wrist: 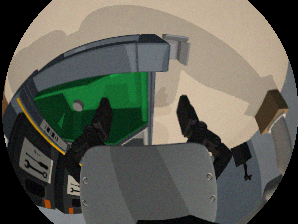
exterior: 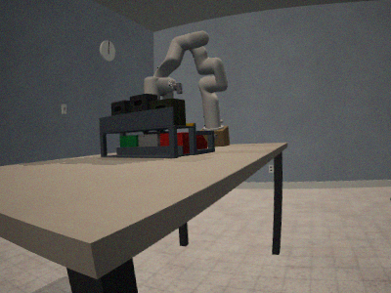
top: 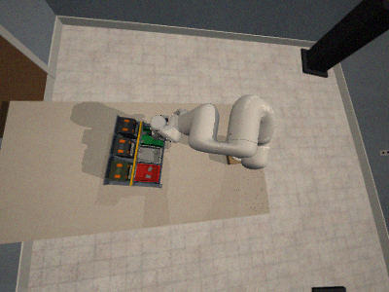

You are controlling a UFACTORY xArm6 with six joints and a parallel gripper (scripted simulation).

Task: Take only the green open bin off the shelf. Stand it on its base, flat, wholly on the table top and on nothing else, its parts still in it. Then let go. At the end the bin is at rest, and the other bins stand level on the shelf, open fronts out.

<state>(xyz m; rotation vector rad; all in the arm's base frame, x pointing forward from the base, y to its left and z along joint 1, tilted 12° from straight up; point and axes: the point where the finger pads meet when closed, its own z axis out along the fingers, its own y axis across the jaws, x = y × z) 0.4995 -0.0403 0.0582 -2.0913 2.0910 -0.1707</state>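
The green open bin is 80 mm ahead of my hand and 20 mm below it. The rest, counted from my hand: yellow strip (130 mm ahead, 110 mm to the left, 50 mm above); then red bin (80 mm ahead, 220 mm to the left, 20 mm below); then grey bin (80 mm ahead, 110 mm to the left, 20 mm below).
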